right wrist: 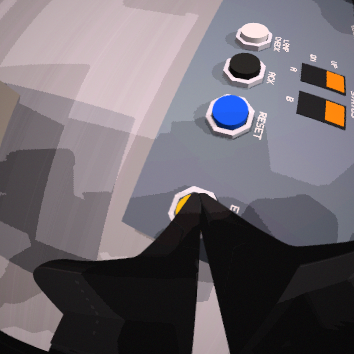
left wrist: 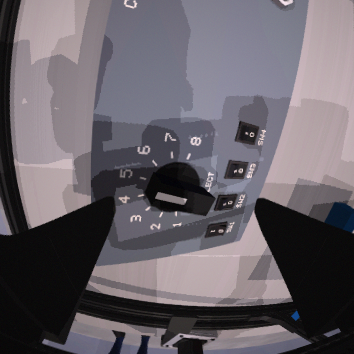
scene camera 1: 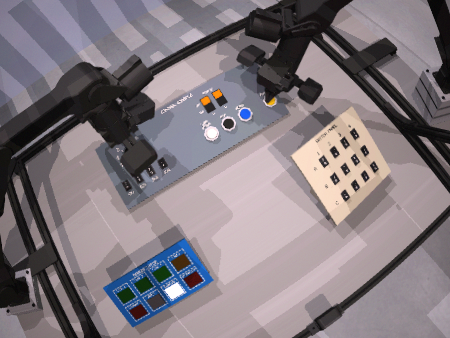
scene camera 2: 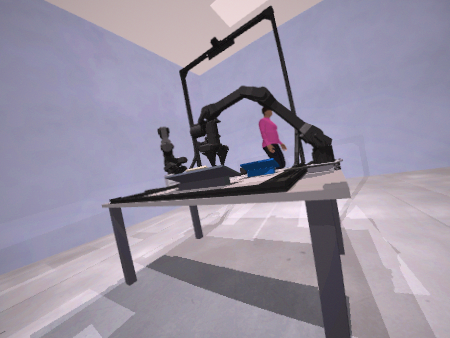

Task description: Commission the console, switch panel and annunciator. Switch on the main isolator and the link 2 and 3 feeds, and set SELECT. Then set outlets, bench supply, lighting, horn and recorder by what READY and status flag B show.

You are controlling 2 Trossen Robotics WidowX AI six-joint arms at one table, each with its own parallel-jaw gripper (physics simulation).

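Frame: origin at the left arm's base, x ahead, y left, z up, level; centimetres.
Where they show: left gripper, fingertip midpoint: (left wrist: 185,204) (scene camera 1: 130,153); right gripper, fingertip midpoint: (right wrist: 197,199) (scene camera 1: 267,102); left arm's base, origin of the base link: (left wrist: 189,342) (scene camera 1: 17,291) (scene camera 2: 324,162); right arm's base, origin of the base link: (scene camera 1: 447,81) (scene camera 2: 171,174).
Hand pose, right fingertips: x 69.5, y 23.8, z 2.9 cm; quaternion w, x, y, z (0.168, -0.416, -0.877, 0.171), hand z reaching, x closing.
Things, the pixels of their centre, and the offset from my right fingertips. "*": a spot on its surface instead.
- grey console, surface spot: (left wrist: 210,65) * dx -23.1, dy -1.3, dz +1.4 cm
- black SELECT knob, body centre: (left wrist: 179,193) dx -31.0, dy -2.9, dz +2.6 cm
- yellow button, body centre: (scene camera 1: 269,100) dx +0.7, dy +0.3, dz -0.2 cm
- Status flag B, surface spot: (right wrist: 321,110) (scene camera 1: 220,97) * dx -9.5, dy +3.5, dz +2.0 cm
- like flag A, surface spot: (right wrist: 323,79) (scene camera 1: 208,103) * dx -12.4, dy +2.8, dz +2.1 cm
- annunciator, surface spot: (scene camera 1: 114,289) * dx -42.0, dy -29.9, dz +1.9 cm
- cream switch panel, body centre: (scene camera 1: 338,165) dx +8.8, dy -19.0, dz -1.2 cm
- SW1, body centre: (left wrist: 216,229) dx -34.2, dy -8.3, dz -0.2 cm
- SW4, body centre: (left wrist: 248,133) dx -25.5, dy -6.2, dz -0.2 cm
The grey console (scene camera 1: 182,147) (left wrist: 210,65) carries the black SELECT knob (left wrist: 175,180); its white bar lies toward the 4 and 5 side, exact mark unclear. My left gripper (scene camera 1: 139,159) (scene camera 2: 218,164) (left wrist: 185,204) is open above the knob, a finger on either side. My right gripper (scene camera 1: 270,97) (right wrist: 197,199) is shut and empty, its tips partly covering the yellow button (scene camera 1: 270,102) (right wrist: 183,204). Status flag B (scene camera 1: 219,97) (right wrist: 321,110) shows orange at UP, like flag A (scene camera 1: 207,104) (right wrist: 323,79). The annunciator (scene camera 1: 114,289) has one white-lit tile (scene camera 1: 174,291) beside a grey tile (scene camera 1: 157,301); labels are blurred.
The cream switch panel (scene camera 1: 312,172) with rows A, B and C stands tilted at the right of scene camera 1. SW1 (left wrist: 216,230) to SW4 (left wrist: 247,133) line the console edge beside the knob. Blue (right wrist: 230,111), black (right wrist: 245,65) and white (right wrist: 254,32) buttons stand near my right gripper.
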